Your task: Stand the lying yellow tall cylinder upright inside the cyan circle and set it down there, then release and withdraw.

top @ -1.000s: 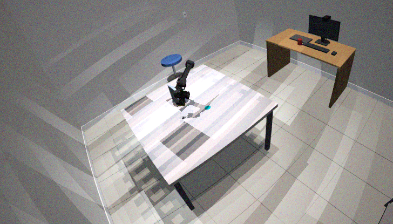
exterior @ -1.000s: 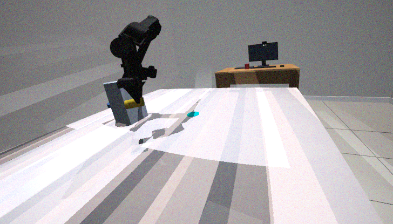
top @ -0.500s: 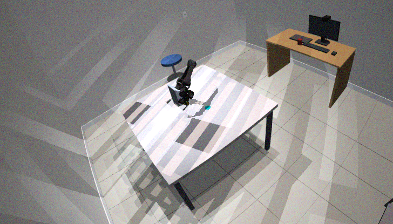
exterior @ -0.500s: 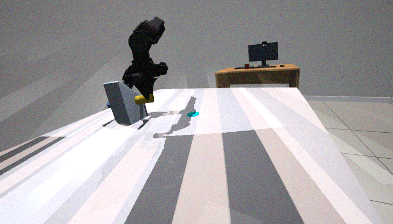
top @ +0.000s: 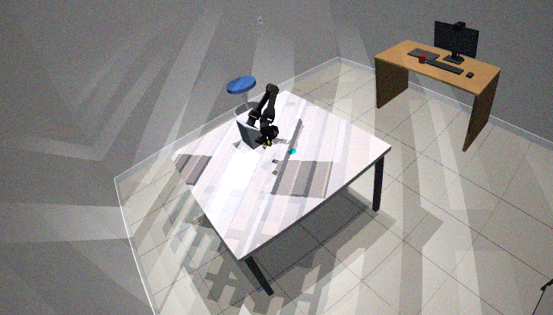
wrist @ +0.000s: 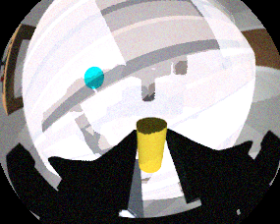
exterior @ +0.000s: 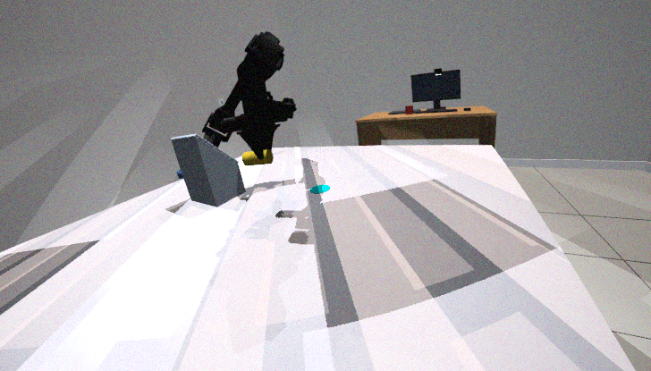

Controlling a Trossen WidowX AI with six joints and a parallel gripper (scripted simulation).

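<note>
My gripper tip is 20 mm past the yellow tall cylinder and 10 mm to the left of it. From my gripper tip the other things lie so: cyan circle (40 mm ahead, 140 mm to the left, 140 mm below).
</note>
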